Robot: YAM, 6 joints.
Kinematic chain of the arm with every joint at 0, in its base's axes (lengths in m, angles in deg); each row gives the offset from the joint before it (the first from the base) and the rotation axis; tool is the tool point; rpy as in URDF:
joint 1: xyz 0 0 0.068 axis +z
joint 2: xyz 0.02 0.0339 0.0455 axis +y
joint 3: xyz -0.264 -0.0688 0 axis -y
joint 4: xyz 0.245 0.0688 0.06 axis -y
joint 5: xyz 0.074 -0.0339 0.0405 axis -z
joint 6: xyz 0.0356 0 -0.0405 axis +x
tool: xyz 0 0 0 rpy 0 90 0
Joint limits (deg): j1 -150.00..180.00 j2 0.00..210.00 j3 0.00..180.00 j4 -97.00..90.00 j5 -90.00..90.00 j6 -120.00..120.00
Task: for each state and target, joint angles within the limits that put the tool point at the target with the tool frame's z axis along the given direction. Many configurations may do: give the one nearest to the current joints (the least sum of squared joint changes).
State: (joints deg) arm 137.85 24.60 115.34 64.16 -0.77 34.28
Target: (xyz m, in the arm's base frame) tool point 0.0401 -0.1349 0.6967 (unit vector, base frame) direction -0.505 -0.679 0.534
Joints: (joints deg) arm 117.67 72.82 154.79 42.52 -49.65 34.28
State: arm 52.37 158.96 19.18 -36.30 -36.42 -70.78
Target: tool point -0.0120 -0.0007 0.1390 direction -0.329 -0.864 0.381
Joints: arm 90.55 120.22 3.83 -87.49 -19.71 -70.78
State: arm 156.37 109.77 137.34 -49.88 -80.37 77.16
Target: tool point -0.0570 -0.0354 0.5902 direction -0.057 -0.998 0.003
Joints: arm 179.85 62.54 119.62 -53.92 -86.87 77.16
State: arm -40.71 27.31 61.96 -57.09 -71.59 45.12
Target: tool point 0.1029 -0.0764 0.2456 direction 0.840 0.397 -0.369
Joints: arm -51.13 43.32 35.89 -51.98 -64.61 45.12
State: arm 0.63 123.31 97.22 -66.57 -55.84 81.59
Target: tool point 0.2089 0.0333 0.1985 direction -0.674 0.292 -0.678
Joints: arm 5.62 97.17 60.28 -96.56 -20.90 81.59
